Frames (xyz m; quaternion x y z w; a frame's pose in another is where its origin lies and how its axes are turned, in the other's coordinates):
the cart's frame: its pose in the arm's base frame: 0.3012 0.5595 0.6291 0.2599 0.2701 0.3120 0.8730
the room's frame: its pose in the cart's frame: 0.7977 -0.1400 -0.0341 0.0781 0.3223 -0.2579 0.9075
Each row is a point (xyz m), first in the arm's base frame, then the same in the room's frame.
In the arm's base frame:
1: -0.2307 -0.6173 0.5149
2: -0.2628 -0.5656 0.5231
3: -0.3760 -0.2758 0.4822
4: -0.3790 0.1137 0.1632
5: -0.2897 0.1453 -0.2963
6: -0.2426 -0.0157 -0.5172
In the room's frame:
1: -1.0236 -1.4252 -0.9286
2: -1.0197 -1.3734 -0.9612
3: -0.9043 -1.1147 -1.0963
4: -0.4772 -0.8633 -1.1849
5: -0.0279 -0.9981 -1.1915
6: 0.1273 -1.2278 -1.1808

